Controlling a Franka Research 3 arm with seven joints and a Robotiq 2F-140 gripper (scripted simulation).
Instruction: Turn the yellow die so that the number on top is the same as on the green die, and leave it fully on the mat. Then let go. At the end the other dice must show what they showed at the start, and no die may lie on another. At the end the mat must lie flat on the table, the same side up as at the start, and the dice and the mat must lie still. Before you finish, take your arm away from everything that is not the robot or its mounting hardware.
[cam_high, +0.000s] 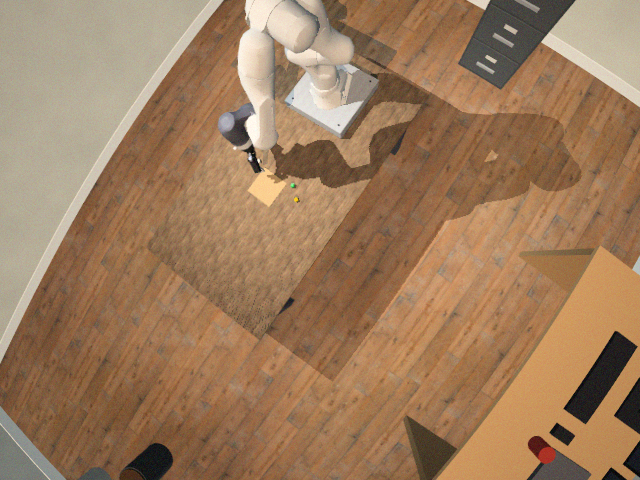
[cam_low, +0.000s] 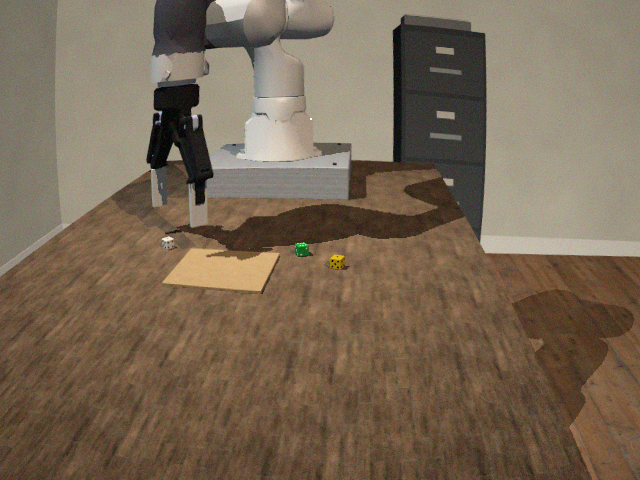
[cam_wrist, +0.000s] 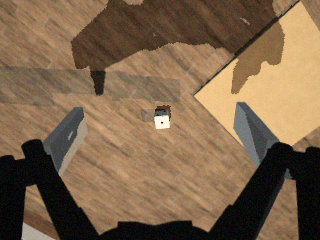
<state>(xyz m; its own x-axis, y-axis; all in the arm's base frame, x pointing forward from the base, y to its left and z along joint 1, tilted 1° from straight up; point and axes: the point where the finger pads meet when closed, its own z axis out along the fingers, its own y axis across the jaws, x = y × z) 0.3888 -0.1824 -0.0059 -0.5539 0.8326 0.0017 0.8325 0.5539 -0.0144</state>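
The white die lies 5 cm below my hand, 2 cm to the right of it and 1 cm ahead of it. Also, from my hand: tan mat: 11 cm ahead, 8 cm to the left, 6 cm below; then yellow die: 24 cm to the left, 12 cm ahead, 5 cm below; then green die: 19 cm to the left, 6 cm ahead, 5 cm below.
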